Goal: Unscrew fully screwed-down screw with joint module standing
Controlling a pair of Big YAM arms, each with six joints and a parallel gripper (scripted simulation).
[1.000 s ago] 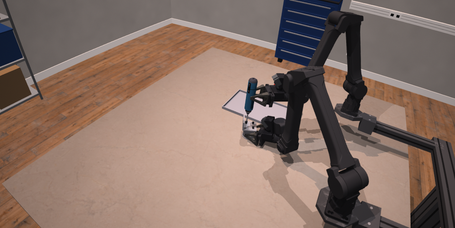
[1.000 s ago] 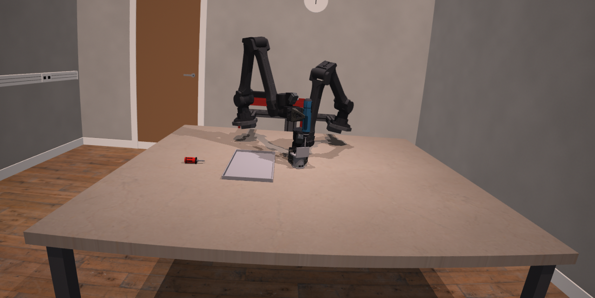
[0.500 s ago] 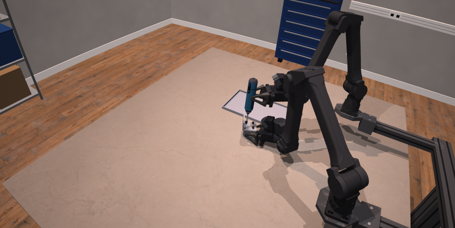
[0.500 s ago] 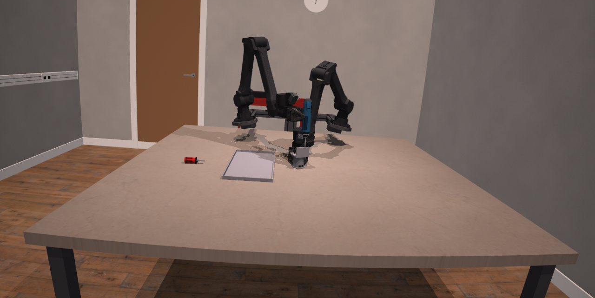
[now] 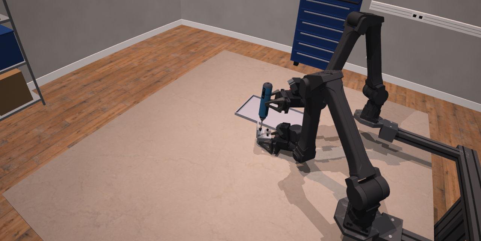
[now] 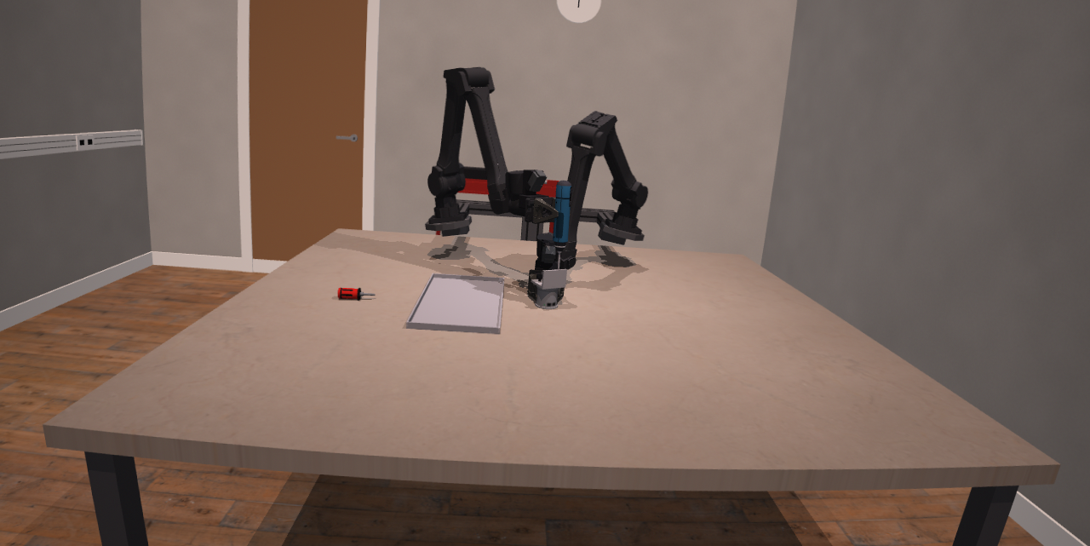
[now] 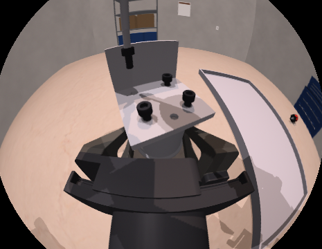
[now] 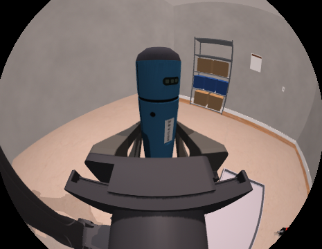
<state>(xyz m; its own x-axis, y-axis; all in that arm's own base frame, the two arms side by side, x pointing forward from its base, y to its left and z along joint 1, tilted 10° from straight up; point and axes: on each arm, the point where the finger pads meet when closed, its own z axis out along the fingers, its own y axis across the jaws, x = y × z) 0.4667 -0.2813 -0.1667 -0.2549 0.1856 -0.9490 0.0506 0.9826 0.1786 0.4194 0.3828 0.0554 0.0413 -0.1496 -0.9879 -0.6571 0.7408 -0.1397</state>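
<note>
My left gripper is now 1 cm below the joint module. Also, from my left hand: flat grey tray: 23 cm to the right, 2 cm below; then red-handled screwdriver: 51 cm to the right, 1 cm below; then grey l-shaped bracket: 5 cm above.
</note>
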